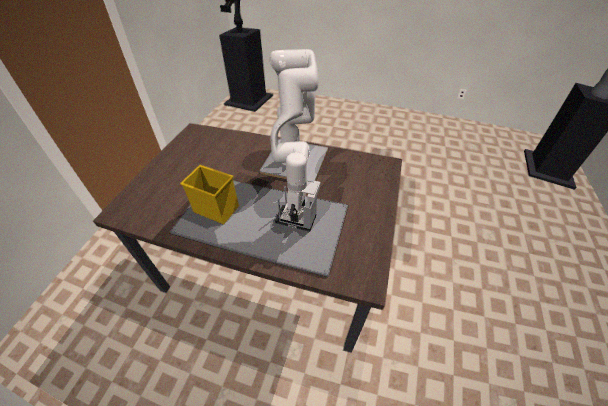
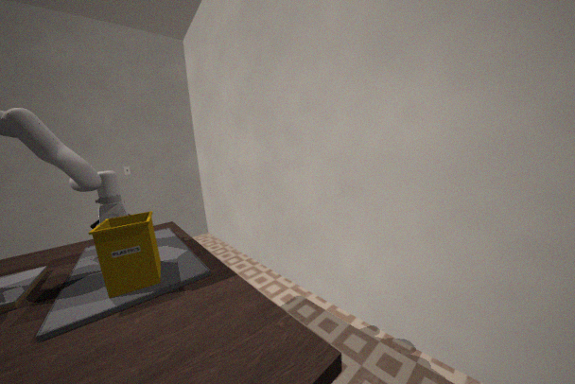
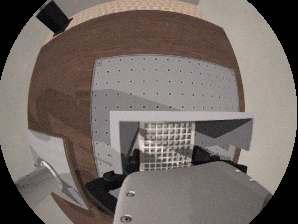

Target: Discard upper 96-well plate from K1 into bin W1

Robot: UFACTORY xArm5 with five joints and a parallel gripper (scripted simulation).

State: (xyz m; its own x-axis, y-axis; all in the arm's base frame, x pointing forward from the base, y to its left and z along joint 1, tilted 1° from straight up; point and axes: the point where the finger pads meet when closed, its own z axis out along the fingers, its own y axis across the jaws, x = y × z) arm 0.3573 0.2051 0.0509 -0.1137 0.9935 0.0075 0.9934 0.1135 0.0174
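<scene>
My hand is 10 mm above the white 96-well plate. From my hand the other things lie so: yellow plastics bin W1: 90 mm ahead, 370 mm to the right, 40 mm above.
</scene>
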